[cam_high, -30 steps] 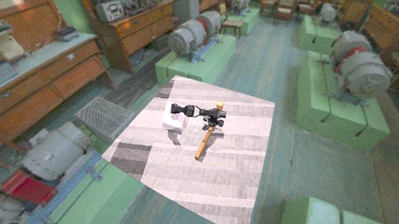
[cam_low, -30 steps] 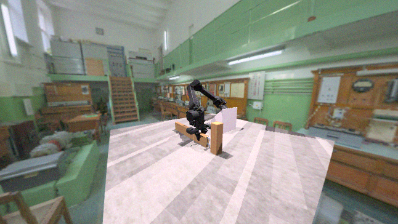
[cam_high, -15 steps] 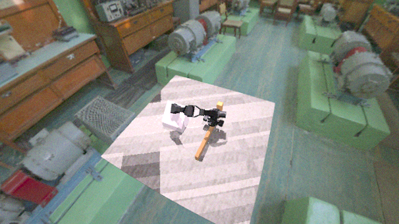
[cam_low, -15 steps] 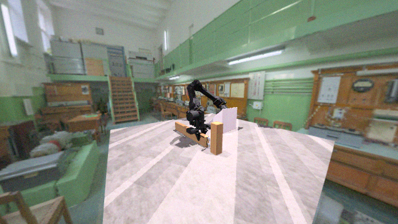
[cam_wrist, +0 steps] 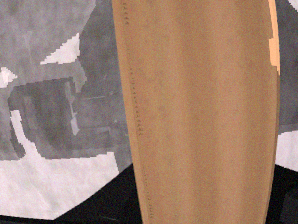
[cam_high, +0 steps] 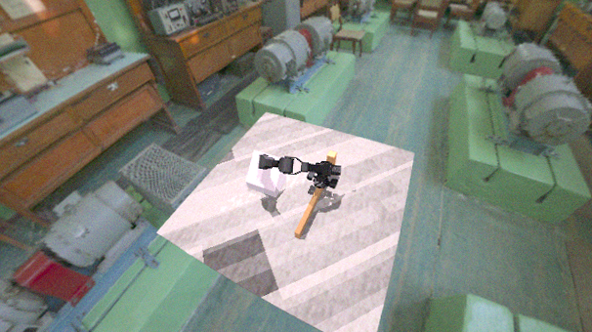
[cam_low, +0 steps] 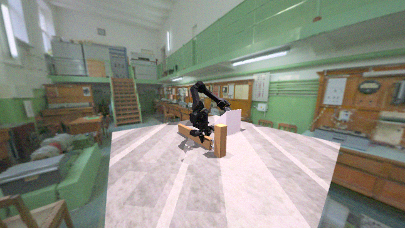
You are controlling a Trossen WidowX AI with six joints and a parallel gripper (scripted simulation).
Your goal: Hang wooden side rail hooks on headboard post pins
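The wooden headboard post lies 150 mm to the left of my gripper tip, 70 mm above it and 10 mm ahead of it.
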